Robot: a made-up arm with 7 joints.
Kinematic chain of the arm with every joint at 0, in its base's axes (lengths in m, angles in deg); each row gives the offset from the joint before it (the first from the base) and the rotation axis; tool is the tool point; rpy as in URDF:
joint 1: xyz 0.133 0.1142 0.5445 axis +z
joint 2: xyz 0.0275 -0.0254 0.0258 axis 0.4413 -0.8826 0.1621
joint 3: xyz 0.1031 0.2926 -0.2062 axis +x
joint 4: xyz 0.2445 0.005 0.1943 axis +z
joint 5: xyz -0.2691 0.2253 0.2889 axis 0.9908 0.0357 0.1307
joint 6: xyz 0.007 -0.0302 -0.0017 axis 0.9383 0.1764 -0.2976
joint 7: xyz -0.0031 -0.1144 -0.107 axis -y
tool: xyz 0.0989 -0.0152 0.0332 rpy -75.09 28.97 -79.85
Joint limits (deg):
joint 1: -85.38..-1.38
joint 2: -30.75..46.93
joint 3: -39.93..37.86
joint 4: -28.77..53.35
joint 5: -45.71..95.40
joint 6: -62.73..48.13
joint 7: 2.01..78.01
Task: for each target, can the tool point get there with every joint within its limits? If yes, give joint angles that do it. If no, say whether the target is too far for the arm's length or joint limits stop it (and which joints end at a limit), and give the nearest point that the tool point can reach.
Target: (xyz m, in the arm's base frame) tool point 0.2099 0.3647 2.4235
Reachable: no: too far | nearest point 0.2254 0.4152 1.2174 | short by 1.207 m
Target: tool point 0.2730 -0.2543 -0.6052
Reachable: no: joint limits stop it (at a limit: joint 1, joint 2, joint 3, joint 4, joint 7) | nearest point 0.7920 -0.1046 0.0692 | short by 0.864 m
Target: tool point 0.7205 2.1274 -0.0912
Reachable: no: too far | nearest point 0.5060 0.9715 0.2639 | short by 1.228 m
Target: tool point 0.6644 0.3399 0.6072
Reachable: yes | joints -55.32 0.55 -33.30 1.52 13.75 38.80 49.71
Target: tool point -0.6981 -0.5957 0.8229
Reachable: no: joint limits stop it (at a limit: joint 2, joint 3, joint 4, joint 5, joint 7) | nearest point -0.0794 -0.0672 0.7041 | short by 0.822 m
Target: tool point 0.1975 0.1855 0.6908
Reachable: yes | joints -46.45 29.53 17.78 46.08 58.71 24.26 64.45
